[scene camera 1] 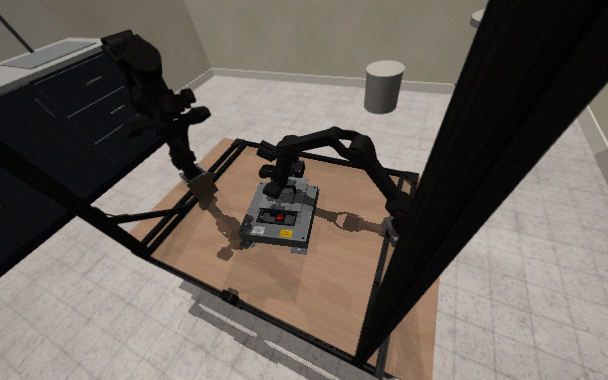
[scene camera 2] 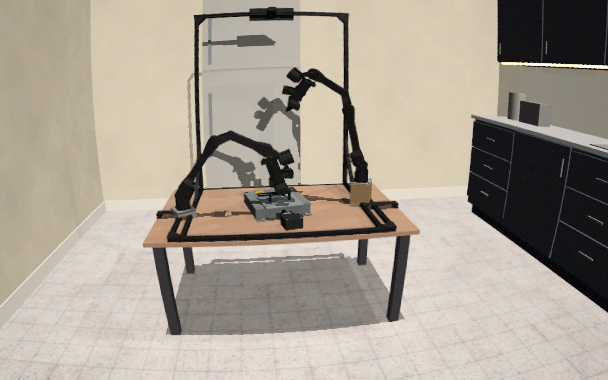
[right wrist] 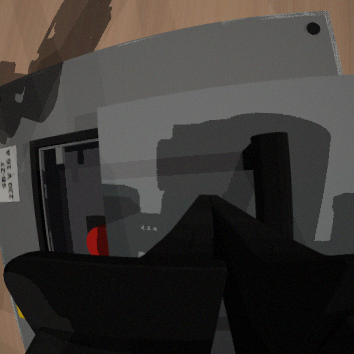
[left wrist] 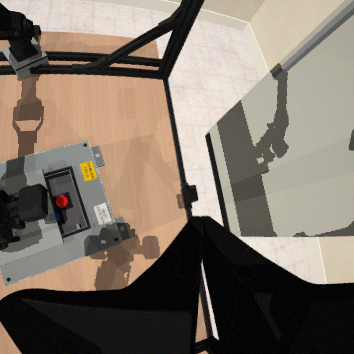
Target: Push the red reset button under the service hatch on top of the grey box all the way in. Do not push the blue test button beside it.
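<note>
The grey box (scene camera 1: pixel 271 233) (scene camera 2: pixel 255 206) (left wrist: pixel 31 265) (right wrist: pixel 200 55) has an uncovered recess beside its hatch plate (scene camera 1: pixel 287 201) (right wrist: pixel 130 120). The red button (scene camera 1: pixel 279 217) (left wrist: pixel 61 201) (right wrist: pixel 96 240) sits in the recess near the plate's edge; its depth is unclear. The blue button (scene camera 1: pixel 274 212) (left wrist: pixel 58 217) is beside it and hidden in the right wrist view. My right gripper (scene camera 1: pixel 272 191) (scene camera 2: pixel 282 190) (right wrist: pixel 206 203) is shut and empty, over the plate beside its black handle (scene camera 1: pixel 290 188) (right wrist: pixel 272 185); contact is unclear. My left gripper (scene camera 2: pixel 291 106) (left wrist: pixel 199 223) is shut and empty, high above the table.
A black frame (scene camera 1: pixel 185 276) (scene camera 2: pixel 280 236) (left wrist: pixel 174 130) runs around the wooden table (scene camera 1: pixel 340 300) (scene camera 2: pixel 240 240) (left wrist: pixel 110 100). A small black block (scene camera 2: pixel 291 220) stands by the box. A thick black post (scene camera 1: pixel 450 165) crosses the right of scene camera 1.
</note>
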